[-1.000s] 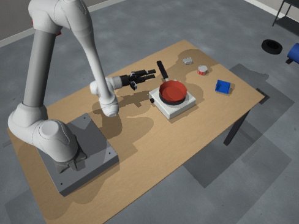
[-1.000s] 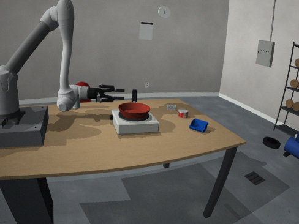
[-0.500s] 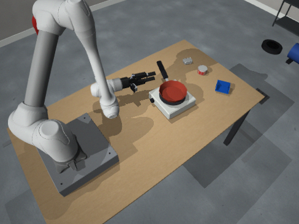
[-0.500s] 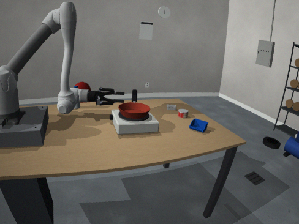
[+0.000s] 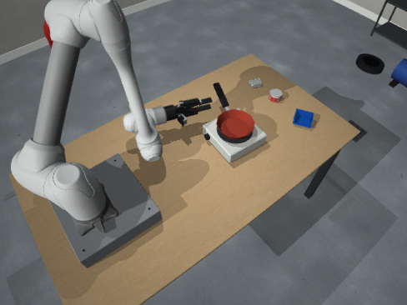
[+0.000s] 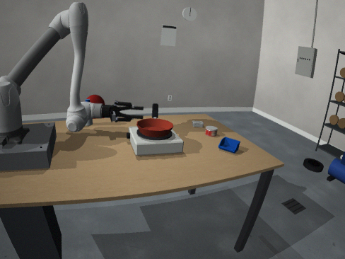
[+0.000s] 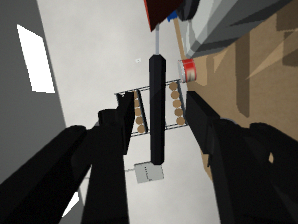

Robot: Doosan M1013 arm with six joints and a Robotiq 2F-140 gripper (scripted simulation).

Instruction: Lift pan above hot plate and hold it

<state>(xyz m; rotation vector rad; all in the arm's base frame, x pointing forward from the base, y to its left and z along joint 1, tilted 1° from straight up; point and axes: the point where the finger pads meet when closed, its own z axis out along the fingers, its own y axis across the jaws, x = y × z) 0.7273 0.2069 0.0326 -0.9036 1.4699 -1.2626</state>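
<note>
My gripper is now 13 cm to the left of the red pan, 7 cm short of it and 2 cm above it. From my hand the other things lie so: blue bin 45 cm ahead, 31 cm to the right, 10 cm below; then hot plate 19 cm to the right, 9 cm below, 3 cm ahead.
</note>
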